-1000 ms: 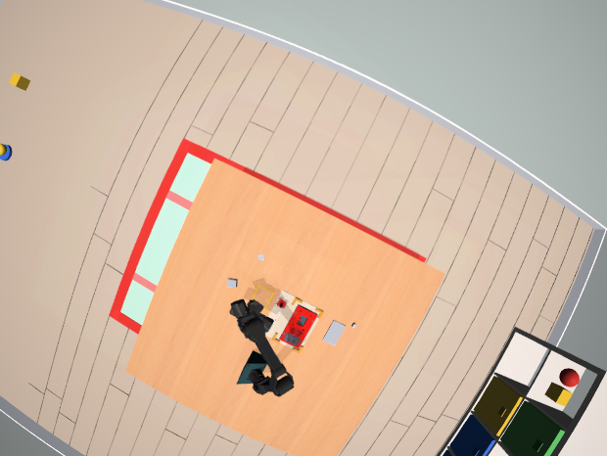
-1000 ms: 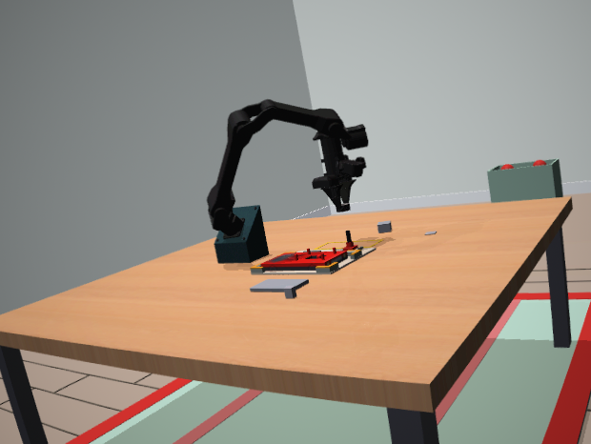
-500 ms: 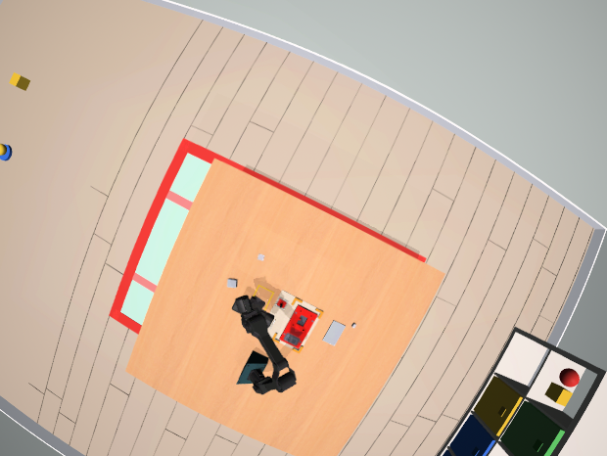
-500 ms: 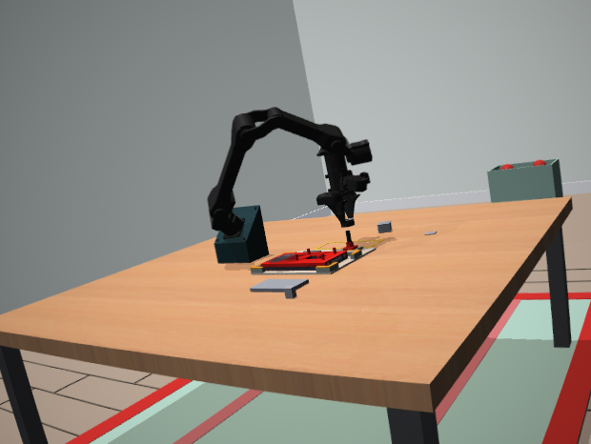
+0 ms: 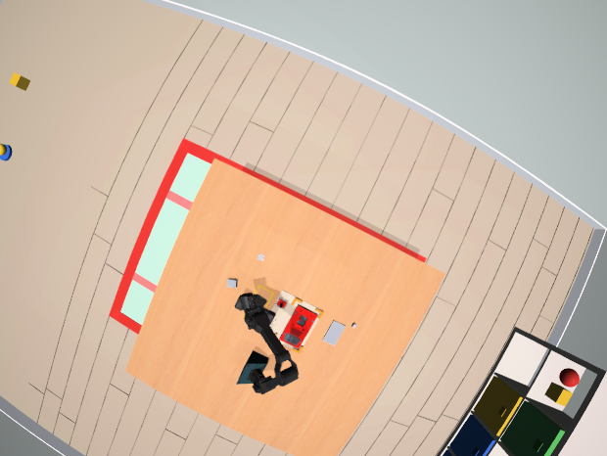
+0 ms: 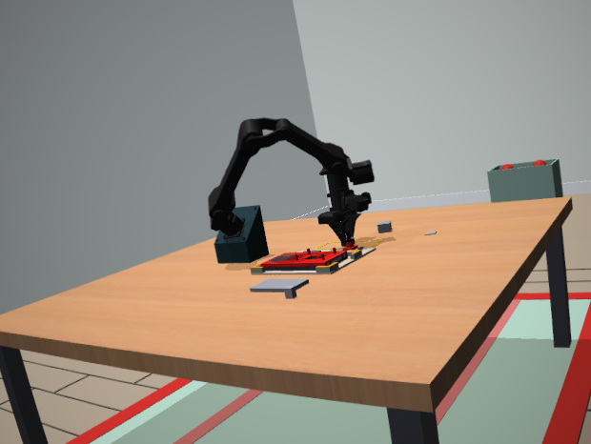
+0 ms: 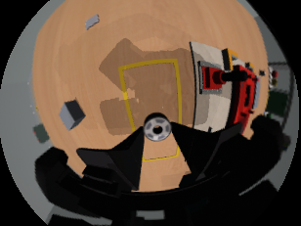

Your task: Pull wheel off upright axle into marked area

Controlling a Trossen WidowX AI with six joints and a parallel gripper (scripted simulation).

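Right now my gripper tip is right at the wheel. From my gripper tip the other things lie so: upright axle 100 mm to the right, 60 mm ahead, 20 mm above; then grey block 160 mm to the left, 50 mm ahead; then thin grey chip 220 mm ahead, 80 mm to the left, 10 mm below.
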